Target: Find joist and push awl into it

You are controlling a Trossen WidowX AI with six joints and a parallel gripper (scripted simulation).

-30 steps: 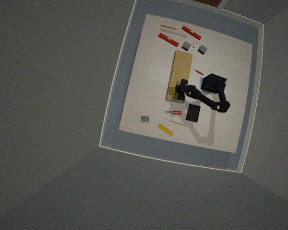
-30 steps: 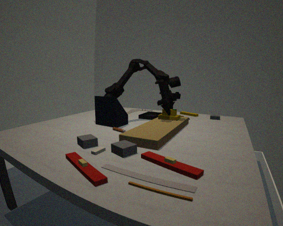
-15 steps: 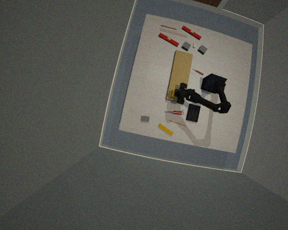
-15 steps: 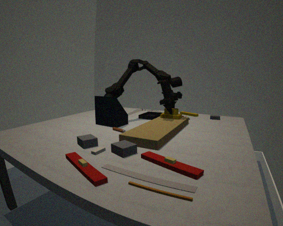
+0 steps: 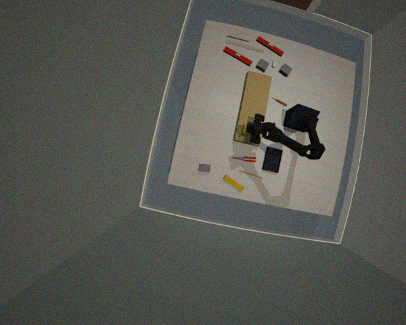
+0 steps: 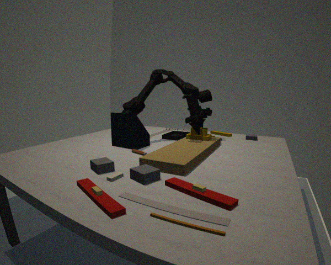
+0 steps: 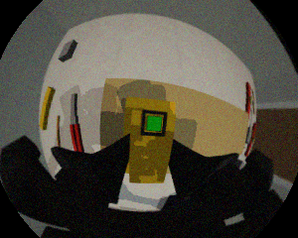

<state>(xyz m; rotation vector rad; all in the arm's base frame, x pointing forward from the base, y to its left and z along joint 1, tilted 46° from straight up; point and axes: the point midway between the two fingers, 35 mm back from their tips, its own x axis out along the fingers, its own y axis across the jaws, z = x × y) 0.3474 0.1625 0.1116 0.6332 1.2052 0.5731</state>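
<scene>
The black tray lies 22 cm behind my gripper tip, 14 cm to the left of it and 5 cm below it. The rest, counted from my gripper tip: awl 15 cm behind, 29 cm to the right, 6 cm below; then yellow stud finder 1 cm ahead, 2 cm above; then yellow bar 38 cm to the left, 6 cm below.
</scene>
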